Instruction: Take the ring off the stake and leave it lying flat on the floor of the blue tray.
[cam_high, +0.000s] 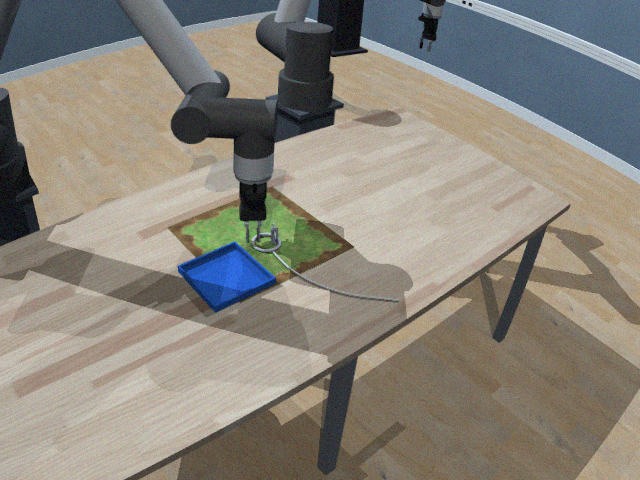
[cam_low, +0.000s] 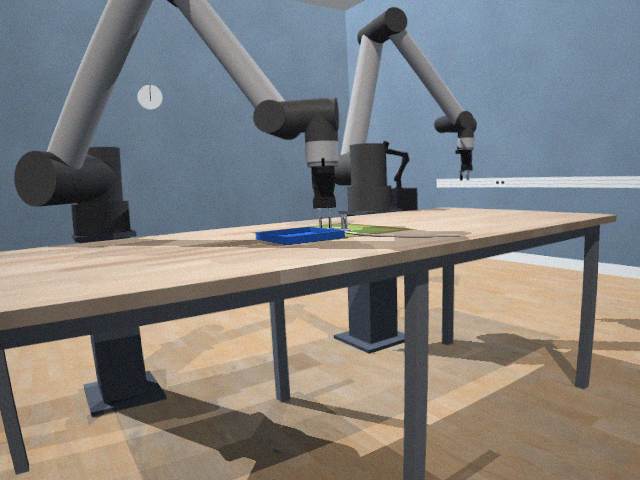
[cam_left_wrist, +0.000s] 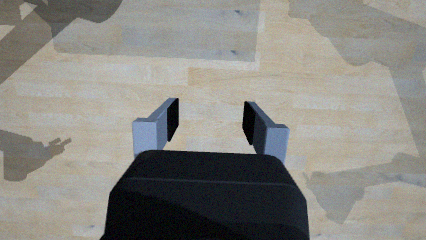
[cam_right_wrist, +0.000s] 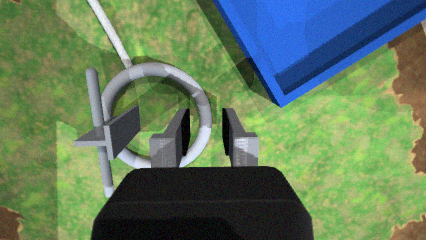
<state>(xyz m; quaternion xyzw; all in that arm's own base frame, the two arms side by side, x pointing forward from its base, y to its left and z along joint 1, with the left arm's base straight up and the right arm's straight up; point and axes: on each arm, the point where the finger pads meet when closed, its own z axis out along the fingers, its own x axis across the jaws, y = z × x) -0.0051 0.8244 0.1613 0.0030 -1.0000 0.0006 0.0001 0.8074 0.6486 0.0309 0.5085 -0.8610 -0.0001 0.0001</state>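
The grey ring lies 2 cm ahead of my right hand, 3 cm to the left of it and 3 cm below it. From my right hand the other things lie so: mat: 2 cm behind, 3 cm to the left, 4 cm below; grey stake: 3 cm ahead, 5 cm to the left; blue tray: 9 cm ahead, 14 cm to the right, 2 cm below.
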